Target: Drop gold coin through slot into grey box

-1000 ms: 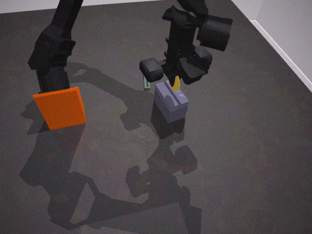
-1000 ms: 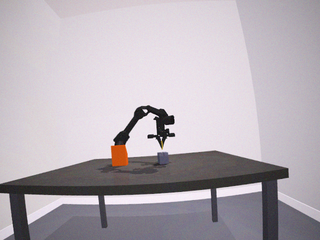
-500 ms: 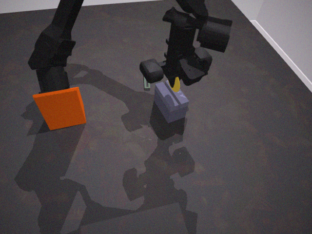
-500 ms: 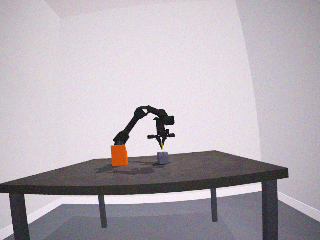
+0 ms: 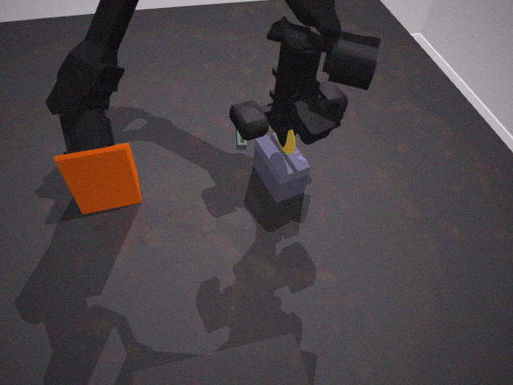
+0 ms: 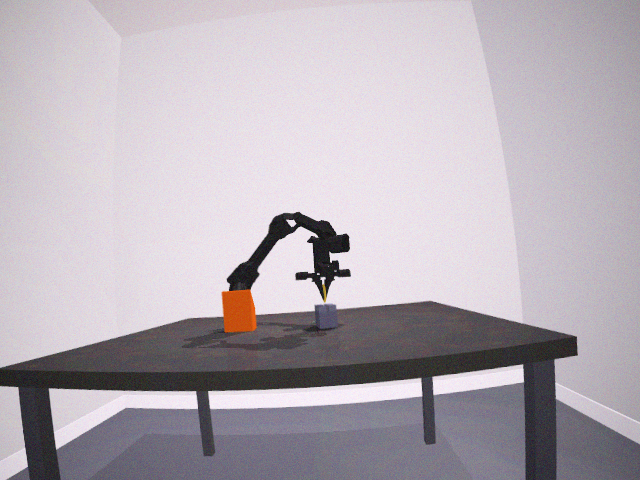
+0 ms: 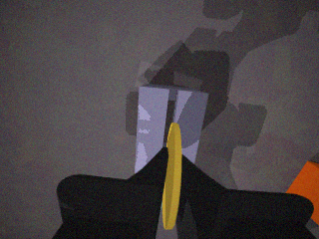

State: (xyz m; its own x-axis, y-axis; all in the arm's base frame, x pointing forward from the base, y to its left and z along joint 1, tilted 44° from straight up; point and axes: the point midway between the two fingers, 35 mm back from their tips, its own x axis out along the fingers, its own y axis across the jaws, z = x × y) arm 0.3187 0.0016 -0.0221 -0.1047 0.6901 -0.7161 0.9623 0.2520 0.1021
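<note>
My gripper tip is now 2 cm below the gold coin.
</note>
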